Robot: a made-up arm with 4 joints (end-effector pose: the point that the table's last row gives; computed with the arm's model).
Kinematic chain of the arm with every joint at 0, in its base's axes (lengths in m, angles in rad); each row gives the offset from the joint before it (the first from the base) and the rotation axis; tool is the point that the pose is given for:
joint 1: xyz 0 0 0.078 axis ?
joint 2: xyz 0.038 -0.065 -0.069 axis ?
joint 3: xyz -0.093 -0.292 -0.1 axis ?
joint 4: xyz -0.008 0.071 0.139 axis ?
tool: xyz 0.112 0.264 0
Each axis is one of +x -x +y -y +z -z.
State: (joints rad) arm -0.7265 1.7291 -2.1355 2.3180
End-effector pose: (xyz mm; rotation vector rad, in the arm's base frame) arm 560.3 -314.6 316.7 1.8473 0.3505 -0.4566
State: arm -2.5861 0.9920 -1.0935 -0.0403
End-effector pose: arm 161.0 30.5 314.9 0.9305 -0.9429 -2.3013
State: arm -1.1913 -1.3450 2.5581 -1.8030
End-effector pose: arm 623.3 -105.4 110.0 2.0802 1.6269 0.4393
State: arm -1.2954 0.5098 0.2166 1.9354
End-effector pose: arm 32.1 41.7 167.5 0.7150 -1.3320 0.9750
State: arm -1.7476 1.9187 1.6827 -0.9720
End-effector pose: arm 458.4 -11.6 -192.5 -1.7076 0.3858 -0.8525
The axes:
joint 1: -z
joint 2: +y
joint 3: -z
joint 4: -y

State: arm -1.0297 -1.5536 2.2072 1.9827
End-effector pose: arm 388.7 -350.3 219.2 0.1346 -1.2365 -2.0767
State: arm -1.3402 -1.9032 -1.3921 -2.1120
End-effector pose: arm 405.9 144.7 -383.0 -1.0968 -0.6475 0.5677
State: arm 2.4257 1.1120 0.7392 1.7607
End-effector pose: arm -225.5 -77.2 -24.7 -1.0912 0.6248 -2.2833
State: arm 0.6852 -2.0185 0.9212 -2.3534
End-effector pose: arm -36.8 -79.8 135.7 0.8063 0.0384 -0.1134
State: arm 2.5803 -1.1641 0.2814 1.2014
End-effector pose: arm 45.4 80.7 94.4 2.7156 0.7744 1.2288
